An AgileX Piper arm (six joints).
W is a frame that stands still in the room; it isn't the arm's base.
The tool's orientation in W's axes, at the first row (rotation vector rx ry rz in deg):
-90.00, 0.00, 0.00
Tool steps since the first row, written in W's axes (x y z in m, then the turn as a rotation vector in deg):
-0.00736, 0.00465, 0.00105, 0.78, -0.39, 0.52
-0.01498, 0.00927, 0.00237, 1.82, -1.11, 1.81
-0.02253, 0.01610, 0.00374, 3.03, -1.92, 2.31
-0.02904, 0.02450, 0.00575, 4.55, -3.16, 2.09
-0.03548, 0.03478, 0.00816, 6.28, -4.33, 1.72
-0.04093, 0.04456, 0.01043, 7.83, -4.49, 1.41
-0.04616, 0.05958, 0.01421, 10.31, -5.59, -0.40
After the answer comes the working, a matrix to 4 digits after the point.
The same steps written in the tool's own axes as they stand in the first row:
-0.00736, -0.00105, 0.00465, 0.78, -0.52, -0.39
-0.01498, -0.00237, 0.00927, 1.82, -1.81, -1.11
-0.02253, -0.00374, 0.01610, 3.03, -2.31, -1.92
-0.02904, -0.00575, 0.02450, 4.55, -2.09, -3.16
-0.03548, -0.00816, 0.03478, 6.28, -1.72, -4.33
-0.04093, -0.01043, 0.04456, 7.83, -1.41, -4.49
-0.04616, -0.01421, 0.05958, 10.31, 0.40, -5.59

The tool's axes in the first row as the columns of a matrix, in W's axes (rounded; the answer above uses it unrounded):
1.0000, 0.0000, 0.0000
0.0000, 0.0000, 1.0000
0.0000, -1.0000, 0.0000

